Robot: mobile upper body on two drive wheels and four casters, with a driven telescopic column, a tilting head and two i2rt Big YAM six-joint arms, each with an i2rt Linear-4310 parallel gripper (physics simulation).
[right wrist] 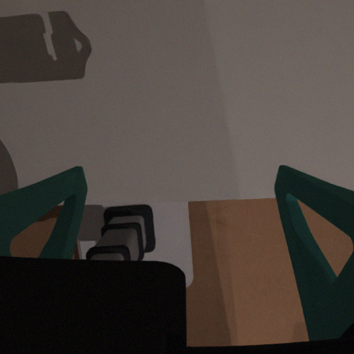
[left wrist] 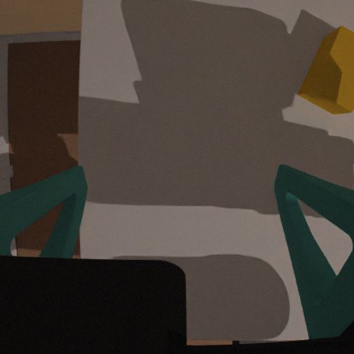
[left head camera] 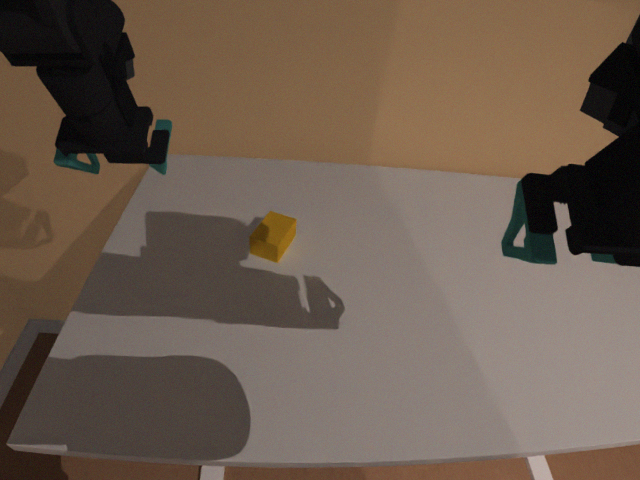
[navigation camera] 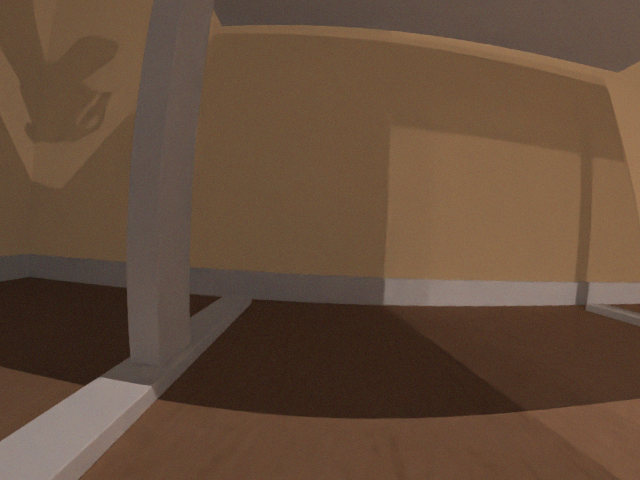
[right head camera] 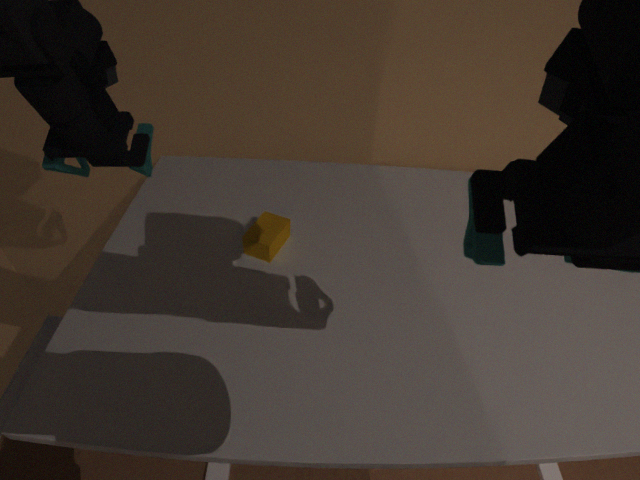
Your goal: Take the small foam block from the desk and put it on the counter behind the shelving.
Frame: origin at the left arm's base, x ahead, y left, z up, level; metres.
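Where they show: left gripper, between the fingertips: (left head camera: 131, 170) (right head camera: 119, 173); right gripper, between the fingertips: (left head camera: 549, 251) (right head camera: 516, 252).
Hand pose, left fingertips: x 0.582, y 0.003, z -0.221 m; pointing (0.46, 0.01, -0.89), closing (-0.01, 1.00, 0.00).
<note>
Each offset is from my left fingertips to the top centre of the thing. "spot": to the spot under its first point. Level surfaces: height alone.
The small yellow foam block {dx +0.106, dy -0.205, dz -0.194 m} (left head camera: 273, 236) (right head camera: 267, 236) (left wrist: 332, 72) lies on the pale grey desk {dz -0.239 m} (left head camera: 361, 361) (right head camera: 361, 361) (left wrist: 175, 230) (right wrist: 150, 125), left of the middle in both head views and at the upper right edge of the left wrist view. My left gripper (left head camera: 129, 167) (right head camera: 116, 171) (left wrist: 180, 175) is open and empty, above the desk's far left corner, to the left of the block in the head views. My right gripper (left head camera: 576, 258) (right head camera: 535, 260) (right wrist: 180, 176) is open and empty, over the desk's right part, well apart from the block. The counter and the shelving do not show.
A tan wall (left head camera: 320, 77) (right head camera: 310, 77) (navigation camera: 289, 155) stands behind the desk. In the navigation view a desk leg {spot: dx +0.039, dy -0.023, dz -0.903 m} (navigation camera: 162, 180) rises at the left from a floor bar (navigation camera: 77, 418). The robot's pale base (right wrist: 172, 235) shows below the desk edge in the right wrist view.
</note>
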